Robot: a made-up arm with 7 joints.
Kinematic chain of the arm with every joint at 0, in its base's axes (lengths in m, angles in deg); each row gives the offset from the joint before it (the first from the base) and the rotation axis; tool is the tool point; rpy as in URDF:
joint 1: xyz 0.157 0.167 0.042 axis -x
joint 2: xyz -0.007 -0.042 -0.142 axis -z
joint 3: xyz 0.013 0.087 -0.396 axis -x
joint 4: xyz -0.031 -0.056 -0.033 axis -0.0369 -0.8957 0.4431
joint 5: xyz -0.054 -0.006 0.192 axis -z
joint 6: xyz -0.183 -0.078 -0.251 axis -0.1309 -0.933 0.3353
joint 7: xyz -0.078 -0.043 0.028 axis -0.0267 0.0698 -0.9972
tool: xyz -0.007 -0.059 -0.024 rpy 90 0 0
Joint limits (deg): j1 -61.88..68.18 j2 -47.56..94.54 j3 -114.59..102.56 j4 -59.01..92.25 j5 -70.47..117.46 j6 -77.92..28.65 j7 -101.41..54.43
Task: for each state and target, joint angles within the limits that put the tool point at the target. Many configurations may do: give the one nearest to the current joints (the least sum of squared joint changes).
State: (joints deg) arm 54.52 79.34 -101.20 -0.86 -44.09 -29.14 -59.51
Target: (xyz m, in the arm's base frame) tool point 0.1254 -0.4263 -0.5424
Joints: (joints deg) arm 59.35 65.07 -84.20 -19.30 -29.27 -31.37 -61.76
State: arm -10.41 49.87 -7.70 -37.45 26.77 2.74 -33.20
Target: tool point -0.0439 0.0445 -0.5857
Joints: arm 35.07 57.37 -15.20 -13.36 23.28 6.16 -37.74
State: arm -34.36 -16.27 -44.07 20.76 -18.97 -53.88 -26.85
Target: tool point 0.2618 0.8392 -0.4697
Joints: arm -61.88 -41.11 -41.72 49.48 -46.93 -43.72 -25.93
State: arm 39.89 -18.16 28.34 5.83 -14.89 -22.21 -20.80
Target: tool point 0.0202 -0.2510 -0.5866
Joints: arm 6.90 -19.93 2.44 21.35 -10.21 -18.52 -21.72
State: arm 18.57 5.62 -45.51 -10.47 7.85 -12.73 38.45
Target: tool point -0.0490 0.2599 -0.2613
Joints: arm 8.70 23.64 -34.59 -48.27 39.23 -21.49 44.98
